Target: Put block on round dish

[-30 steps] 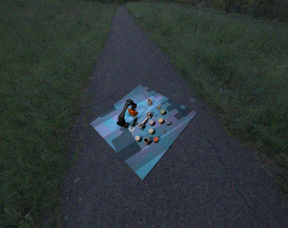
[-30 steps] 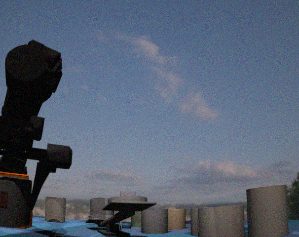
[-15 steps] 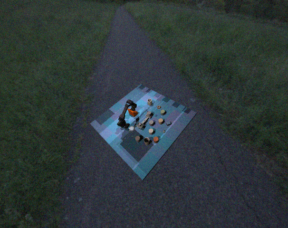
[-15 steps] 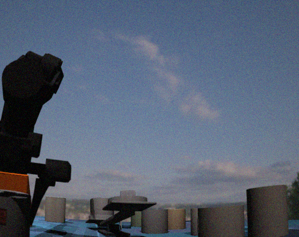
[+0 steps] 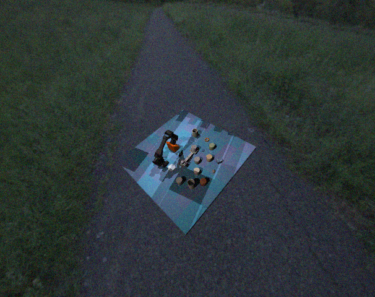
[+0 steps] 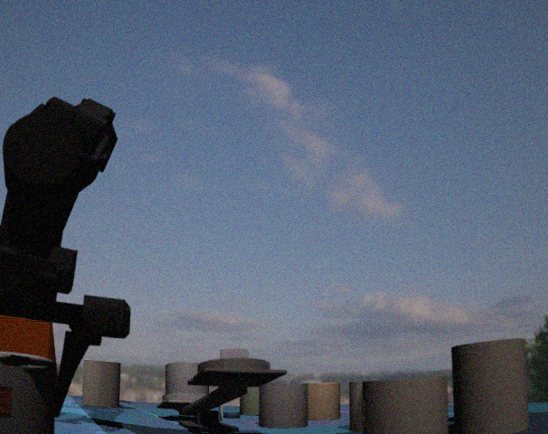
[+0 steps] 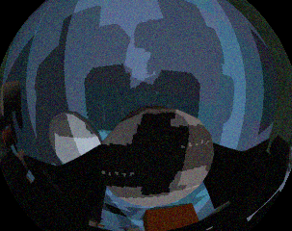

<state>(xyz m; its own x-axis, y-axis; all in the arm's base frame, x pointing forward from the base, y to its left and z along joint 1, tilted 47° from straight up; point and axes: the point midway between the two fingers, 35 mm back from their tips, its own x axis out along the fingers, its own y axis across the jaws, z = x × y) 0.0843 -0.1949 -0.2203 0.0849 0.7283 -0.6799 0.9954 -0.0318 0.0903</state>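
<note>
My gripper tip is now 220 mm short of the block, 120 mm to the right of it and 60 mm below it. Round my gripper tip: balance beam 250 mm to the left, 220 mm ahead; round dish 100 mm ahead, 30 mm to the left, 20 mm below; balance 250 mm to the left, 210 mm ahead, 10 mm above.
</note>
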